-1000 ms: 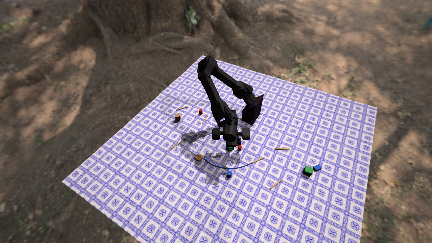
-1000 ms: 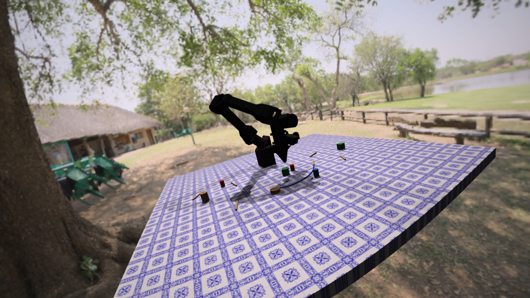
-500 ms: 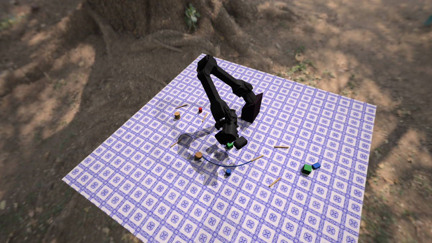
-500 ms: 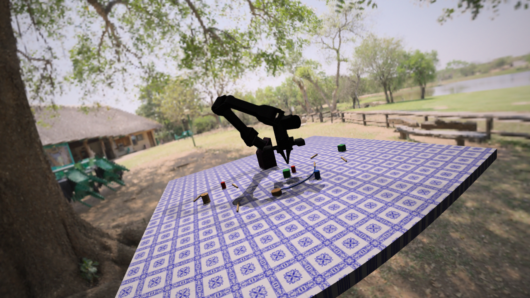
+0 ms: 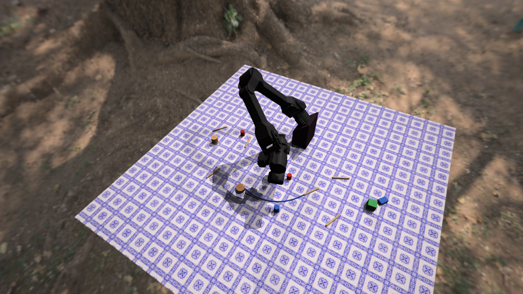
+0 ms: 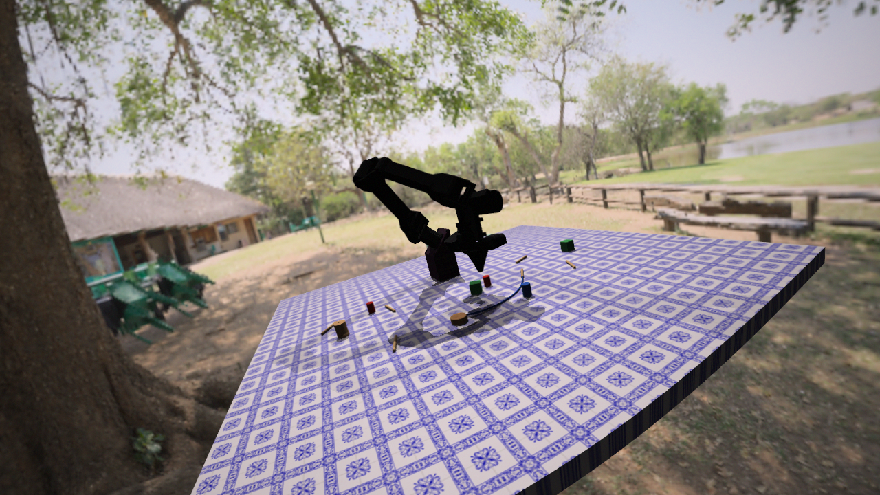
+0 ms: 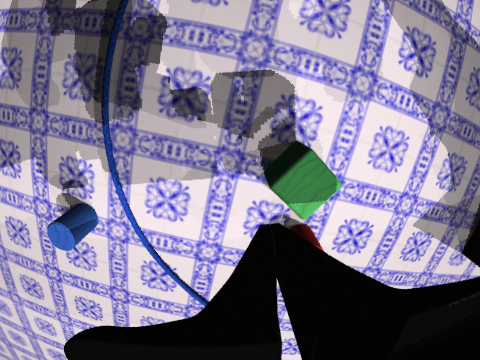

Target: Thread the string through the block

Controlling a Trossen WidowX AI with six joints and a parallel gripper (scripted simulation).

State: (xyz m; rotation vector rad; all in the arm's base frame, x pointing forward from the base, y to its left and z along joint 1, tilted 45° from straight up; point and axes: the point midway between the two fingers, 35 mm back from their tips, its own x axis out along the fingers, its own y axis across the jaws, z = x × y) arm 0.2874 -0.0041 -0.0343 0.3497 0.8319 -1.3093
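The string is 130 mm to the left of my gripper tip and 60 mm below it. Also, from my gripper tip: round wooden button: 120 mm ahead, 130 mm to the right, 50 mm below; thin stick: 20 mm behind, 140 mm to the left, 60 mm below; blue cylinder: 120 mm ahead, 60 mm to the left, 40 mm below.
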